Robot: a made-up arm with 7 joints. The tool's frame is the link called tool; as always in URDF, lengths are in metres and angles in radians. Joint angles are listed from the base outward.
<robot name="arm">
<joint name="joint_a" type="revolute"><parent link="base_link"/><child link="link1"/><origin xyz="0.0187 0.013 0.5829" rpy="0 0 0"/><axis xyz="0 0 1"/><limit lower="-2.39" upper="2.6"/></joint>
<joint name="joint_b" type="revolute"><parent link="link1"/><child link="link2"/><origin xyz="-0.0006 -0.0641 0.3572" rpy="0 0 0"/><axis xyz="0 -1 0"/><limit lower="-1.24" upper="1.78"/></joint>
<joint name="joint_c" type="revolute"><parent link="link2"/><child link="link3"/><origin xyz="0.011 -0.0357 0.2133" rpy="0 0 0"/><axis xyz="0 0 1"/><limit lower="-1.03" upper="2.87"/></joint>
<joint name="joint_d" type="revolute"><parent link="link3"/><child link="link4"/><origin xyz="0.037 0.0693 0.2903" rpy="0 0 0"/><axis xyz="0 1 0"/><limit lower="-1.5" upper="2.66"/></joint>
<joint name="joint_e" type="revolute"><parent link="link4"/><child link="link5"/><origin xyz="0.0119 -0.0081 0.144" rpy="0 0 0"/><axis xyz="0 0 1"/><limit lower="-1.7" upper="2.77"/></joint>
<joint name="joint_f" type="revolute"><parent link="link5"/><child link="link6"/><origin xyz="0.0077 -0.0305 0.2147" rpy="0 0 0"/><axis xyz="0 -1 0"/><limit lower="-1.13" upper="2.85"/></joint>
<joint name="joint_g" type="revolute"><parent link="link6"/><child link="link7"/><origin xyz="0.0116 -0.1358 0.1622" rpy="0 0 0"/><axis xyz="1 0 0"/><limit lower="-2.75" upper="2.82"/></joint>
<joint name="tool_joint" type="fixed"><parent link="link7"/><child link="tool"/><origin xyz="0.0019 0 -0.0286" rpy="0 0 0"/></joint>
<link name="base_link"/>
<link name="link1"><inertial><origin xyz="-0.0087 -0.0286 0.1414"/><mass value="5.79"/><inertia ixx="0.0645" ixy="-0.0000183" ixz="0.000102" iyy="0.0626" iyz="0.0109" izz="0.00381"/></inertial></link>
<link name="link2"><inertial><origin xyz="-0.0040 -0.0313 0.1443"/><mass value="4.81"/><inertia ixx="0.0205" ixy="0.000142" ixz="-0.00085" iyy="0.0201" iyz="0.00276" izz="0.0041"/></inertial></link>
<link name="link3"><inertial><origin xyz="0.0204 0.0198 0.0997"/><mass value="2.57"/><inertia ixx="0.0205" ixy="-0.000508" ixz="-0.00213" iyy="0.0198" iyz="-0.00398" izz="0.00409"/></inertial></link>
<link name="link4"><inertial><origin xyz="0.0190 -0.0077 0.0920"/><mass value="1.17"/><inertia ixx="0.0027" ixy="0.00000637" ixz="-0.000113" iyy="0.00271" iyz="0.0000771" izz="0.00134"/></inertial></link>
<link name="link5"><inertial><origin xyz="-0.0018 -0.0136 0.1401"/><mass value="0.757"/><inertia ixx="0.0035" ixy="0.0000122" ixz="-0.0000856" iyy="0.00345" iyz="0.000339" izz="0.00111"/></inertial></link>
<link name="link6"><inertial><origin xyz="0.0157 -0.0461 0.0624"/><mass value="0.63"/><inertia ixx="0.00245" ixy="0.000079" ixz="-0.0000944" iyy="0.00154" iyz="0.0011" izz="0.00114"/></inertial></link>
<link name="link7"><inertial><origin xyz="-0.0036 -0.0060 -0.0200"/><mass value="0.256"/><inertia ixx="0.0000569" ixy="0" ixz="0" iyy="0.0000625" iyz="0" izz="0.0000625"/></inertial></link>
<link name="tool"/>
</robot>
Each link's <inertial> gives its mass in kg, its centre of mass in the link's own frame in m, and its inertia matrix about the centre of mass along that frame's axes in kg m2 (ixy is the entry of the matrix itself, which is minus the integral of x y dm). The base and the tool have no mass. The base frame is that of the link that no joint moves.
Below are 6 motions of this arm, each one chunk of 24 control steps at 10 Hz.
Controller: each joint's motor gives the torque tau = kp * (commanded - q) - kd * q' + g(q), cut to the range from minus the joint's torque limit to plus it. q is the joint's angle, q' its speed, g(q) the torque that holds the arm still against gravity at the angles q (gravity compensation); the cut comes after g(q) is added. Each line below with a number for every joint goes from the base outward.
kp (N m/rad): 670 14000 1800 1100 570 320 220
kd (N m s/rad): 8.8 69 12 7.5 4.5 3.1 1.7
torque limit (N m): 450 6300 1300 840 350 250 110
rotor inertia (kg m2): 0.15 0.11 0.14 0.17 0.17 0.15 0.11
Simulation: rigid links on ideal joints. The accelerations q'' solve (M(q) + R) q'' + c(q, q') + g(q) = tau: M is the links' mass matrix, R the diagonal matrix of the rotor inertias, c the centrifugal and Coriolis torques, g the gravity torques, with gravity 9.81 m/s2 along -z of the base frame. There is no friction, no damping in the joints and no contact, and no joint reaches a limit. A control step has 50 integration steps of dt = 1/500 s. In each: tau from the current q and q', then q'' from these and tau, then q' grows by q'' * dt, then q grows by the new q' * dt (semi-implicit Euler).
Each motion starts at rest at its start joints. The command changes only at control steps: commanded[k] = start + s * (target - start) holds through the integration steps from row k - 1 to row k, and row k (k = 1, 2, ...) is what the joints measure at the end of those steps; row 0 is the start. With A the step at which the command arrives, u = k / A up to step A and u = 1 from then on. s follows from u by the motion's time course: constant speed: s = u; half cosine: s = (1 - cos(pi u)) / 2; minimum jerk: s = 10 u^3 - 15 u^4 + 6 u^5; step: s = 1 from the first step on.
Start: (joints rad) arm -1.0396 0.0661 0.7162 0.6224 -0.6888 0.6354 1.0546
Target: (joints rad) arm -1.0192 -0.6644 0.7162 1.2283 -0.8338 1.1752 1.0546
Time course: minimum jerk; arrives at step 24
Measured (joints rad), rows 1 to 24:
1: -1.0396 0.0656 0.7162 0.6228 -0.6888 0.6356 1.0546
2: -1.0393 0.0624 0.7164 0.6256 -0.6889 0.6369 1.0546
3: -1.0385 0.0544 0.7166 0.6331 -0.6893 0.6412 1.0546
4: -1.0372 0.0401 0.7168 0.6463 -0.6905 0.6500 1.0546
5: -1.0351 0.0188 0.7170 0.6656 -0.6928 0.6640 1.0546
6: -1.0326 -0.0098 0.7173 0.6909 -0.6963 0.6833 1.0546
7: -1.0301 -0.0455 0.7175 0.7218 -0.7011 0.7080 1.0545
8: -1.0285 -0.0877 0.7174 0.7577 -0.7070 0.7377 1.0544
9: -1.0275 -0.1355 0.7171 0.7978 -0.7141 0.7719 1.0544
10: -1.0269 -0.1878 0.7167 0.8416 -0.7226 0.8098 1.0544
11: -1.0261 -0.2430 0.7163 0.8877 -0.7324 0.8504 1.0543
12: -1.0252 -0.2998 0.7161 0.9350 -0.7432 0.8927 1.0543
13: -1.0243 -0.3566 0.7161 0.9821 -0.7548 0.9354 1.0543
14: -1.0233 -0.4117 0.7162 1.0276 -0.7666 0.9772 1.0543
15: -1.0223 -0.4638 0.7164 1.0704 -0.7783 1.0170 1.0543
16: -1.0214 -0.5114 0.7166 1.1093 -0.7895 1.0537 1.0543
17: -1.0206 -0.5534 0.7167 1.1434 -0.7997 1.0863 1.0544
18: -1.0200 -0.5889 0.7167 1.1720 -0.8088 1.1141 1.0544
19: -1.0195 -0.6174 0.7166 1.1947 -0.8165 1.1366 1.0544
20: -1.0192 -0.6386 0.7164 1.2113 -0.8227 1.1536 1.0545
21: -1.0191 -0.6528 0.7162 1.2220 -0.8274 1.1653 1.0545
22: -1.0191 -0.6608 0.7160 1.2277 -0.8306 1.1721 1.0546
23: -1.0192 -0.6640 0.7159 1.2295 -0.8326 1.1751 1.0546
24: -1.0192 -0.6645 0.7160 1.2290 -0.8336 1.1757 1.0546

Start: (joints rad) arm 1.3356 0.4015 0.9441 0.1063 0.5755 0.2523 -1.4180
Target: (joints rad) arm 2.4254 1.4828 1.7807 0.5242 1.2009 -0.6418 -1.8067
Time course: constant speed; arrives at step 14
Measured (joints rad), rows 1 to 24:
1: 1.4439 0.4751 0.9992 0.1513 0.5969 0.1831 -1.4517
2: 1.5161 0.5510 1.0563 0.1853 0.6410 0.1029 -1.4845
3: 1.5982 0.6270 1.1120 0.2119 0.6884 0.0380 -1.5101
4: 1.6760 0.7030 1.1677 0.2409 0.7378 -0.0302 -1.5376
5: 1.7530 0.7792 1.2236 0.2690 0.7874 -0.0994 -1.5661
6: 1.8324 0.8558 1.2802 0.2953 0.8368 -0.1679 -1.5940
7: 1.9091 0.9326 1.3375 0.3210 0.8864 -0.2363 -1.6218
8: 1.9859 1.0098 1.3958 0.3459 0.9357 -0.3043 -1.6496
9: 2.0637 1.0871 1.4551 0.3702 0.9847 -0.3719 -1.6775
10: 2.1409 1.1647 1.5152 0.3950 1.0333 -0.4388 -1.7052
11: 2.2178 1.2423 1.5759 0.4204 1.0811 -0.5052 -1.7330
12: 2.2956 1.3200 1.6372 0.4468 1.1282 -0.5708 -1.7607
13: 2.3738 1.3977 1.6988 0.4743 1.1742 -0.6356 -1.7883
14: 2.4518 1.4755 1.7606 0.5031 1.2190 -0.6996 -1.8159
15: 2.4471 1.4833 1.7836 0.5195 1.2184 -0.6510 -1.8091
16: 2.3993 1.4831 1.7803 0.5279 1.2043 -0.6312 -1.8038
17: 2.4176 1.4829 1.7808 0.5253 1.2012 -0.6422 -1.8067
18: 2.4450 1.4828 1.7818 0.5214 1.2012 -0.6429 -1.8073
19: 2.4249 1.4828 1.7805 0.5246 1.2006 -0.6413 -1.8066
20: 2.4124 1.4828 1.7801 0.5262 1.2005 -0.6418 -1.8066
21: 2.4295 1.4828 1.7810 0.5234 1.2011 -0.6419 -1.8068
22: 2.4329 1.4828 1.7810 0.5231 1.2011 -0.6418 -1.8067
23: 2.4204 1.4828 1.7804 0.5251 1.2007 -0.6418 -1.8067
24: 2.4218 1.4828 1.7806 0.5247 1.2008 -0.6418 -1.8067

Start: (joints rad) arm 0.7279 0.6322 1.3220 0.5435 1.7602 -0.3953 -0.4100
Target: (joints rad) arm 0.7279 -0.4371 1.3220 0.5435 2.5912 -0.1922 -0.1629
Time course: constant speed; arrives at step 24
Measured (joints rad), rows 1 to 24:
1: 0.7215 0.5920 1.3358 0.5448 1.7880 -0.3766 -0.3976
2: 0.7221 0.5482 1.3385 0.5452 1.8209 -0.3627 -0.3854
3: 0.7217 0.5038 1.3389 0.5463 1.8553 -0.3558 -0.3759
4: 0.7210 0.4592 1.3388 0.5472 1.8902 -0.3479 -0.3657
5: 0.7211 0.4146 1.3386 0.5480 1.9251 -0.3395 -0.3552
6: 0.7206 0.3700 1.3382 0.5489 1.9600 -0.3313 -0.3449
7: 0.7206 0.3253 1.3378 0.5498 1.9948 -0.3233 -0.3346
8: 0.7204 0.2806 1.3373 0.5506 2.0294 -0.3152 -0.3243
9: 0.7205 0.2358 1.3366 0.5512 2.0639 -0.3070 -0.3140
10: 0.7207 0.1911 1.3359 0.5517 2.0983 -0.2989 -0.3037
11: 0.7210 0.1463 1.3351 0.5518 2.1325 -0.2906 -0.2934
12: 0.7212 0.1015 1.3343 0.5516 2.1665 -0.2823 -0.2831
13: 0.7214 0.0567 1.3336 0.5510 2.2005 -0.2740 -0.2728
14: 0.7215 0.0120 1.3330 0.5501 2.2345 -0.2656 -0.2625
15: 0.7214 -0.0327 1.3325 0.5489 2.2684 -0.2571 -0.2522
16: 0.7213 -0.0773 1.3323 0.5477 2.3023 -0.2485 -0.2419
17: 0.7211 -0.1219 1.3321 0.5465 2.3362 -0.2399 -0.2316
18: 0.7211 -0.1664 1.3322 0.5456 2.3700 -0.2312 -0.2213
19: 0.7213 -0.2109 1.3324 0.5448 2.4040 -0.2224 -0.2110
20: 0.7216 -0.2554 1.3328 0.5442 2.4379 -0.2137 -0.2006
21: 0.7220 -0.2998 1.3332 0.5438 2.4720 -0.2049 -0.1903
22: 0.7224 -0.3442 1.3336 0.5434 2.5062 -0.1962 -0.1800
23: 0.7229 -0.3886 1.3341 0.5430 2.5404 -0.1875 -0.1696
24: 0.7234 -0.4330 1.3346 0.5426 2.5748 -0.1789 -0.1593

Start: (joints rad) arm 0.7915 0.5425 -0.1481 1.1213 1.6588 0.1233 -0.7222
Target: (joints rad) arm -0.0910 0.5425 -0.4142 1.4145 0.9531 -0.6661 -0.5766
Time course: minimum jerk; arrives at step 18
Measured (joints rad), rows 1 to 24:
1: 0.7898 0.5425 -0.1484 1.1217 1.6578 0.1221 -0.7219
2: 0.7795 0.5426 -0.1507 1.1242 1.6512 0.1144 -0.7202
3: 0.7557 0.5427 -0.1565 1.1310 1.6348 0.0955 -0.7162
4: 0.7163 0.5428 -0.1669 1.1431 1.6061 0.0628 -0.7096
5: 0.6611 0.5429 -0.1821 1.1606 1.5646 0.0158 -0.7004
6: 0.5913 0.5430 -0.2019 1.1829 1.5112 -0.0445 -0.6889
7: 0.5098 0.5430 -0.2256 1.2093 1.4478 -0.1160 -0.6754
8: 0.4202 0.5431 -0.2521 1.2386 1.3774 -0.1954 -0.6607
9: 0.3270 0.5432 -0.2802 1.2693 1.3033 -0.2791 -0.6454
10: 0.2350 0.5433 -0.3083 1.3000 1.2293 -0.3625 -0.6304
11: 0.1488 0.5433 -0.3350 1.3290 1.1592 -0.4413 -0.6163
12: 0.0725 0.5433 -0.3589 1.3550 1.0964 -0.5115 -0.6037
13: 0.0096 0.5432 -0.3790 1.3770 1.0437 -0.5699 -0.5934
14: -0.0379 0.5430 -0.3946 1.3940 1.0029 -0.6145 -0.5855
15: -0.0695 0.5429 -0.4054 1.4059 0.9748 -0.6445 -0.5802
16: -0.0863 0.5427 -0.4116 1.4127 0.9588 -0.6609 -0.5773
17: -0.0915 0.5425 -0.4141 1.4153 0.9526 -0.6666 -0.5764
18: -0.0910 0.5425 -0.4144 1.4152 0.9523 -0.6663 -0.5765
19: -0.0910 0.5425 -0.4143 1.4146 0.9529 -0.6659 -0.5766
20: -0.0910 0.5425 -0.4142 1.4144 0.9531 -0.6661 -0.5766
21: -0.0910 0.5425 -0.4142 1.4145 0.9531 -0.6661 -0.5766
22: -0.0910 0.5425 -0.4142 1.4145 0.9531 -0.6661 -0.5766
23: -0.0910 0.5425 -0.4142 1.4145 0.9531 -0.6661 -0.5766
24: -0.0910 0.5425 -0.4142 1.4145 0.9531 -0.6661 -0.5766

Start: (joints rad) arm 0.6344 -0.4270 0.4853 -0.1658 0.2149 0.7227 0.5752
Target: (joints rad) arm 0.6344 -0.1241 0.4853 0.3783 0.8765 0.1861 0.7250
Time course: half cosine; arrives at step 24
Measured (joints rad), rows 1 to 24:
1: 0.6346 -0.4257 0.4854 -0.1630 0.2174 0.7199 0.5759
2: 0.6348 -0.4218 0.4855 -0.1552 0.2253 0.7119 0.5782
3: 0.6347 -0.4155 0.4856 -0.1427 0.2386 0.6995 0.5817
4: 0.6348 -0.4068 0.4858 -0.1260 0.2571 0.6830 0.5864
5: 0.6348 -0.3958 0.4859 -0.1053 0.2805 0.6625 0.5921
6: 0.6348 -0.3828 0.4861 -0.0810 0.3084 0.6386 0.5989
7: 0.6349 -0.3679 0.4862 -0.0536 0.3402 0.6114 0.6065
8: 0.6350 -0.3515 0.4864 -0.0233 0.3756 0.5816 0.6149
9: 0.6351 -0.3337 0.4865 0.0090 0.4137 0.5495 0.6239
10: 0.6353 -0.3150 0.4865 0.0430 0.4542 0.5159 0.6333
11: 0.6355 -0.2956 0.4866 0.0781 0.4961 0.4811 0.6430
12: 0.6358 -0.2759 0.4866 0.1135 0.5390 0.4458 0.6529
13: 0.6361 -0.2561 0.4865 0.1487 0.5820 0.4107 0.6627
14: 0.6363 -0.2366 0.4865 0.1832 0.6245 0.3763 0.6722
15: 0.6366 -0.2179 0.4864 0.2163 0.6657 0.3432 0.6814
16: 0.6367 -0.2001 0.4863 0.2476 0.7048 0.3120 0.6901
17: 0.6368 -0.1836 0.4862 0.2765 0.7413 0.2833 0.6980
18: 0.6368 -0.1686 0.4861 0.3025 0.7745 0.2576 0.7052
19: 0.6366 -0.1556 0.4860 0.3253 0.8037 0.2352 0.7114
20: 0.6363 -0.1445 0.4859 0.3444 0.8285 0.2167 0.7165
21: 0.6360 -0.1357 0.4858 0.3595 0.8485 0.2022 0.7206
22: 0.6355 -0.1293 0.4857 0.3703 0.8632 0.1921 0.7234
23: 0.6350 -0.1254 0.4855 0.3767 0.8725 0.1865 0.7249
24: 0.6345 -0.1241 0.4854 0.3784 0.8762 0.1854 0.7252

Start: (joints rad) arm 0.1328 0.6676 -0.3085 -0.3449 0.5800 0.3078 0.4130
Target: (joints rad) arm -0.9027 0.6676 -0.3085 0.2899 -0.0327 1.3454 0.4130
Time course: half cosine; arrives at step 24
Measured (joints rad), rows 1 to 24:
1: 0.1268 0.6677 -0.3085 -0.3428 0.5781 0.3124 0.4130
2: 0.1106 0.6679 -0.3084 -0.3357 0.5719 0.3264 0.4130
3: 0.0865 0.6680 -0.3083 -0.3229 0.5610 0.3493 0.4130
4: 0.0543 0.6681 -0.3083 -0.3050 0.5451 0.3804 0.4130
5: 0.0143 0.6682 -0.3082 -0.2826 0.5245 0.4192 0.4130
6: -0.0323 0.6683 -0.3081 -0.2558 0.4995 0.4648 0.4130
7: -0.0851 0.6684 -0.3080 -0.2252 0.4706 0.5167 0.4131
8: -0.1429 0.6685 -0.3079 -0.1912 0.4382 0.5740 0.4131
9: -0.2049 0.6686 -0.3078 -0.1545 0.4030 0.6355 0.4132
10: -0.2700 0.6687 -0.3078 -0.1156 0.3654 0.7004 0.4132
11: -0.3370 0.6688 -0.3077 -0.0752 0.3263 0.7674 0.4133
12: -0.4049 0.6688 -0.3077 -0.0339 0.2861 0.8355 0.4134
13: -0.4724 0.6689 -0.3077 0.0075 0.2457 0.9035 0.4134
14: -0.5383 0.6689 -0.3077 0.0484 0.2057 0.9701 0.4135
15: -0.6017 0.6688 -0.3077 0.0879 0.1670 1.0342 0.4135
16: -0.6613 0.6688 -0.3077 0.1256 0.1300 1.0948 0.4135
17: -0.7161 0.6687 -0.3078 0.1607 0.0956 1.1508 0.4135
18: -0.7653 0.6686 -0.3079 0.1925 0.0644 1.2012 0.4135
19: -0.8081 0.6684 -0.3080 0.2206 0.0368 1.2451 0.4134
20: -0.8436 0.6683 -0.3081 0.2445 0.0134 1.2819 0.4134
21: -0.8713 0.6681 -0.3081 0.2637 -0.0054 1.3108 0.4133
22: -0.8907 0.6679 -0.3082 0.2779 -0.0194 1.3314 0.4132
23: -0.9014 0.6677 -0.3083 0.2869 -0.0283 1.3433 0.4131
24: -0.9034 0.6675 -0.3084 0.2906 -0.0319 1.3464 0.4130

